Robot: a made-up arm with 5 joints.
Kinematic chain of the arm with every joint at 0, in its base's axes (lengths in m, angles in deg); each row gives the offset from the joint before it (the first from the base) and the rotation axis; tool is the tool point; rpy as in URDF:
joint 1: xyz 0.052 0 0.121 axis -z
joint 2: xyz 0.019 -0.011 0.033 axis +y
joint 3: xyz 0.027 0 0.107 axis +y
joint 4: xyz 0.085 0 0.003 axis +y
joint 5: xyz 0.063 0.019 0 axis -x
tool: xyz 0 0 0 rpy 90 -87.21 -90
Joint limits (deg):
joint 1: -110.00..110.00
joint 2: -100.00..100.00
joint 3: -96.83..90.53
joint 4: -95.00..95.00
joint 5: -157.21..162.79
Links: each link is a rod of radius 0.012 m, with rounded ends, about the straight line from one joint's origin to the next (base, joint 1, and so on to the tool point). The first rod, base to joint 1, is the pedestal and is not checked.
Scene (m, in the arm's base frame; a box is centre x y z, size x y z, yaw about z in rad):
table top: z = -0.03
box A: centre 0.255 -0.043 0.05 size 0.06 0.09 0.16 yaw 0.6
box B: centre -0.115 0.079 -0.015 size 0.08 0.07 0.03 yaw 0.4
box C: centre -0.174 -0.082 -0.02 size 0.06 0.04 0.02 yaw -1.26
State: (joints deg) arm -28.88 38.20 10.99 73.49 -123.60
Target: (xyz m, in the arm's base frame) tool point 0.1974 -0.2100 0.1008
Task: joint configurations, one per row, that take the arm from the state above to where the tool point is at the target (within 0.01 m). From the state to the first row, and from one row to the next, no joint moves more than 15 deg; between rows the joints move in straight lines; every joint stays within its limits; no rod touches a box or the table.
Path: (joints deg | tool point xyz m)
1: -25.42 39.65 -1.92 72.66 -119.82 | 0.1887 0.0738 0.1105
2: -21.97 41.11 -14.83 71.83 -116.03 | 0.2144 0.0741 0.1196
3: -18.51 42.56 -27.74 71.01 -112.25 | 0.2380 0.0707 0.1329
4: -15.05 44.01 -40.65 70.18 -108.47 | 0.2582 0.0637 0.1498
5: -11.60 45.47 -53.56 69.35 -104.69 | 0.2740 0.0537 0.1695
6: -8.14 46.92 -66.47 68.52 -100.90 | 0.2845 0.0413 0.1911
7: -4.68 48.37 -79.38 67.70 -97.12 | 0.2893 0.0275 0.2136
8: 7.67 52.16 -72.84 58.51 -102.42 | 0.2991 -0.0252 0.1925
9: 20.03 55.95 -66.31 49.32 -107.71 | 0.2942 -0.0798 0.1702
10: 32.39 59.74 -59.78 40.14 -113.01 | 0.2743 -0.1316 0.1471
11: 44.74 63.52 -53.24 30.95 -118.30 | 0.2411 -0.1762 0.1238
12: 57.10 67.31 -46.71 21.76 -123.60 | 0.1974 -0.2100 0.1008

